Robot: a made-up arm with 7 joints.
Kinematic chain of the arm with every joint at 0, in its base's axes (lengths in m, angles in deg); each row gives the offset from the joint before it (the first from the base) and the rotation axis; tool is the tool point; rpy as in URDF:
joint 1: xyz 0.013 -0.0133 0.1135 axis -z
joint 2: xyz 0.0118 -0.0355 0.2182 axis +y
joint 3: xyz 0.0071 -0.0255 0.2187 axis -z
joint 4: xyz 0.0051 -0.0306 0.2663 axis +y
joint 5: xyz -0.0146 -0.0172 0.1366 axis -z
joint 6: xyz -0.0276 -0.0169 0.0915 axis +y
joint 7: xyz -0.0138 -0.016 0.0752 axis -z
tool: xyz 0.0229 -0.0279 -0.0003 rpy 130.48 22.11 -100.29
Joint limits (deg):
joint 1: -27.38..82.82
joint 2: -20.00..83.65
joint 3: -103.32..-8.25
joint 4: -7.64..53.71
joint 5: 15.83..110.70
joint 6: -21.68..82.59
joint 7: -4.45..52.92
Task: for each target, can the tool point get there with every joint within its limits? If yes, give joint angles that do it. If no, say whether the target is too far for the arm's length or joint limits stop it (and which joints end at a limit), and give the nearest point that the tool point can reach.
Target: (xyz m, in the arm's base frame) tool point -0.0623 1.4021 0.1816
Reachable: no: too far | nearest point 0.5235 0.4653 0.3331 | short by 1.115 m
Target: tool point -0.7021 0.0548 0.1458
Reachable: no: joint limits stop it (at a limit: joint 2, joint 3, joint 4, joint 5, joint 6, joint 7) | nearest point -0.3325 0.0196 0.9561 | short by 0.891 m
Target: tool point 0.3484 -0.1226 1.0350
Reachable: yes | joints 2.57 15.18 -52.69 14.09 28.03 49.96 29.50
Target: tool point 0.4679 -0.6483 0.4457
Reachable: yes | joints 55.31 68.68 -50.61 47.05 30.59 -5.30 41.82
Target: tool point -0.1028 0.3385 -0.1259
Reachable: no: joint limits stop it (at a limit: joint 1, joint 2, joint 4, joint 5, joint 6, joint 7) | nearest point 0.5316 0.3638 0.2257 | short by 0.726 m
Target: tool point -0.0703 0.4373 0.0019
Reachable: no: joint limits stop it (at a limit: joint 1, joint 2, joint 4, joint 5, joint 6, joint 7) | nearest point 0.5124 0.3914 0.2649 | short by 0.641 m
